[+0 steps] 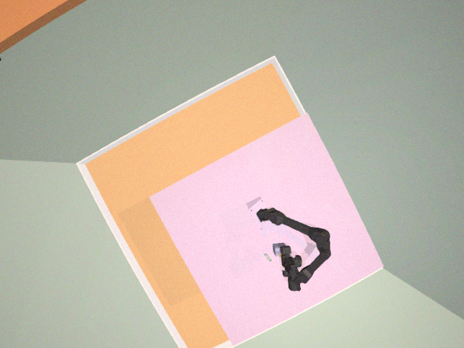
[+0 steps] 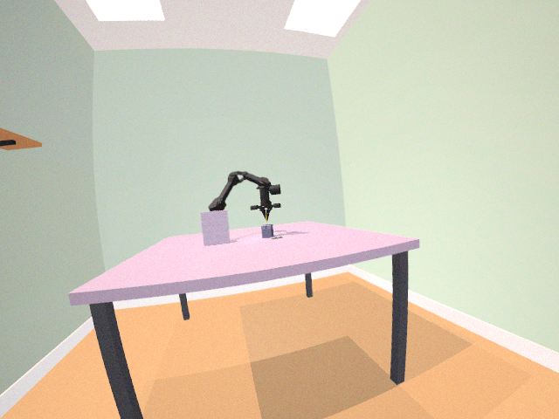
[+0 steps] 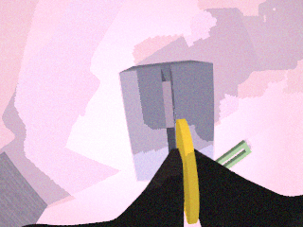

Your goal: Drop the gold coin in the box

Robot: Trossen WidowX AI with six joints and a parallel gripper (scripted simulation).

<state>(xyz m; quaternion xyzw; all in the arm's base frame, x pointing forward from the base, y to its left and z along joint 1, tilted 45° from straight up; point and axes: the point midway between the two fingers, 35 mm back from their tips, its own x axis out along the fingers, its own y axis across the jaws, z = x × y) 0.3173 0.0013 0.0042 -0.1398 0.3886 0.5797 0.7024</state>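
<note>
Right now my gripper tip is 1 cm below the gold coin.
</note>
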